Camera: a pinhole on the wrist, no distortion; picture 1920 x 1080 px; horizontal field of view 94.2 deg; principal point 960.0 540.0 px. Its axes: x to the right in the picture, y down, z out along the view. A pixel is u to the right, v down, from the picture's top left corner.
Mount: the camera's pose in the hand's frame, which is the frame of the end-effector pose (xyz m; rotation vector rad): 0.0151 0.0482 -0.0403 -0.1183 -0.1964 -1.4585
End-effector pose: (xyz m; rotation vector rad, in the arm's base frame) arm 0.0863 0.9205 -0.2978 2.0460 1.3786 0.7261
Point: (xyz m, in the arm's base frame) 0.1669 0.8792 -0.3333
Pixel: 1188.2 340.8
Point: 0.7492 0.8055 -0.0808
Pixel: 87.8 909.9
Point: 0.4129 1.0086 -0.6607
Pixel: 1419.0 795.8
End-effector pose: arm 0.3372 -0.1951 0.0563 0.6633 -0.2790 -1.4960
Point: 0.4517 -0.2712 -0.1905
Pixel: behind the camera
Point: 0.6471 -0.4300 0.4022
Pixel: outside the picture
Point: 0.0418 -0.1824 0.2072
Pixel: 1787.4 233.7
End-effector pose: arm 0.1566 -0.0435 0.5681 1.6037 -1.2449 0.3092
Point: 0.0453 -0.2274 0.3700
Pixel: 1354.2 255.7
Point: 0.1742 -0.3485 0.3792
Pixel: 1696.2 602.7
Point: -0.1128 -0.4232 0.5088
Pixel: 943.7 669.8
